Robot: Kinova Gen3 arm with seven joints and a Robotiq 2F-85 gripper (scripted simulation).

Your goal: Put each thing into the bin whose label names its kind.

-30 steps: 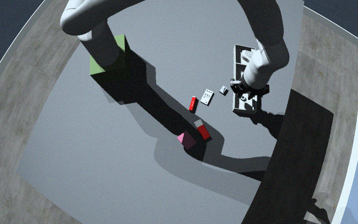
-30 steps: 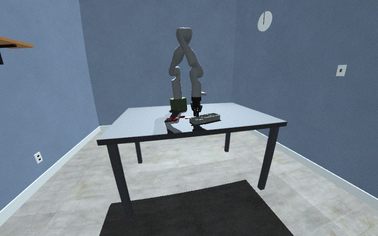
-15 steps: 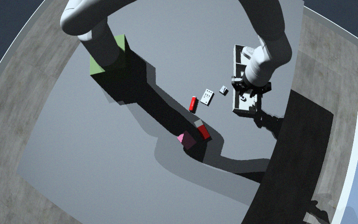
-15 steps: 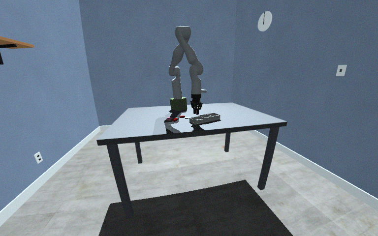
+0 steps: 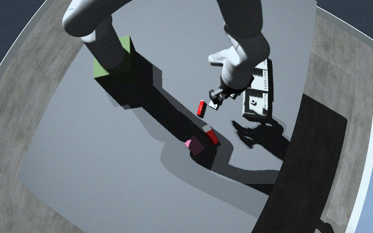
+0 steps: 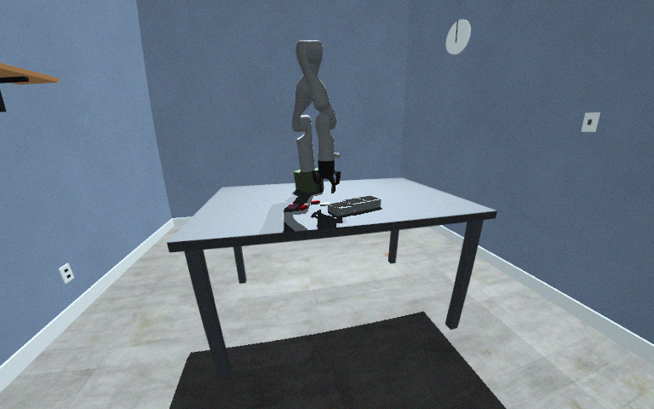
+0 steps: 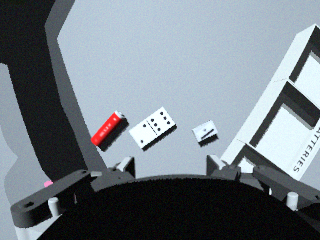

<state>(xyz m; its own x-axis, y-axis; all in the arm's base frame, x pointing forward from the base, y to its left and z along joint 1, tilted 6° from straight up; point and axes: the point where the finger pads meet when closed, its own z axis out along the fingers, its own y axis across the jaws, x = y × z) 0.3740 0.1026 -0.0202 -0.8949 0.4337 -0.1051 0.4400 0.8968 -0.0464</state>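
Right now the red battery is 8 cm below my hand, 6 cm behind it and 5 cm to the right of it. From my hand the other things lie so: white domino 8 cm below, 4 cm behind, 1 cm to the right; then red-and-white eraser 11 cm to the right, 8 cm below, 1 cm ahead; then nut 7 cm below, 7 cm ahead, 6 cm to the left.
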